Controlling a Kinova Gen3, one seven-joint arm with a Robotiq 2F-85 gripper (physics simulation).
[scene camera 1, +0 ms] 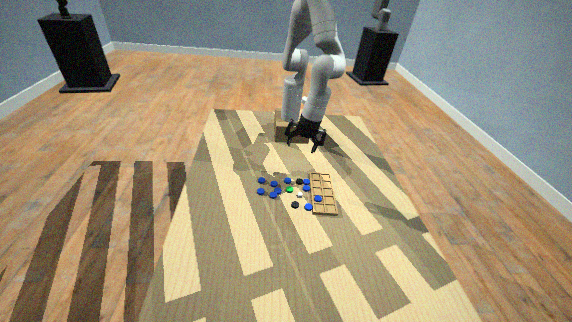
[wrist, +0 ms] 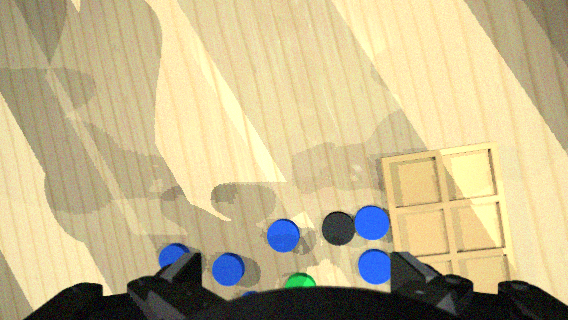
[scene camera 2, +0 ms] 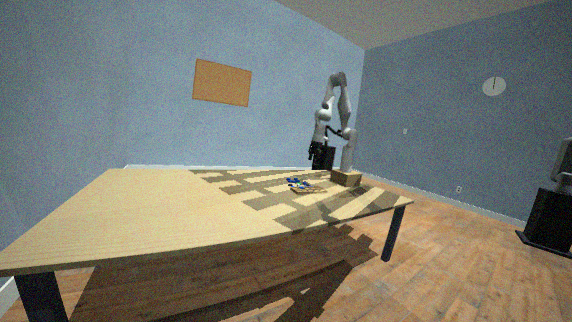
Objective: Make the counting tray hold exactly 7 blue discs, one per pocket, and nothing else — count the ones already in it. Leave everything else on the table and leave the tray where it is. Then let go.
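Observation:
The counting tray [scene camera 1: 325, 214] [wrist: 443, 205] has two columns of pockets. One blue disc [scene camera 1: 318, 198] lies in its left column, second pocket from the near end in scene camera 1; the other pockets look empty. Several blue discs lie left of the tray, among them one by its far left side [scene camera 1: 306, 182] [wrist: 372, 222], one just nearer [scene camera 1: 306, 188] [wrist: 374, 266], one near its near left corner [scene camera 1: 308, 206] and one farther left [scene camera 1: 287, 180] [wrist: 283, 235]. My gripper [scene camera 1: 302, 147] [scene camera 2: 311, 156] [wrist: 296, 273] is open and empty, above the table behind the discs. The wrist view cuts off the tray's near part.
A black disc [scene camera 1: 299, 181] [wrist: 338, 228] touches or nearly touches a blue one. Another black disc [scene camera 1: 295, 204], a green disc [scene camera 1: 289, 189] [wrist: 300, 281] and a small white cube [scene camera 1: 300, 194] lie left of the tray. The arm's base block [scene camera 2: 346, 178] stands at the table's far end.

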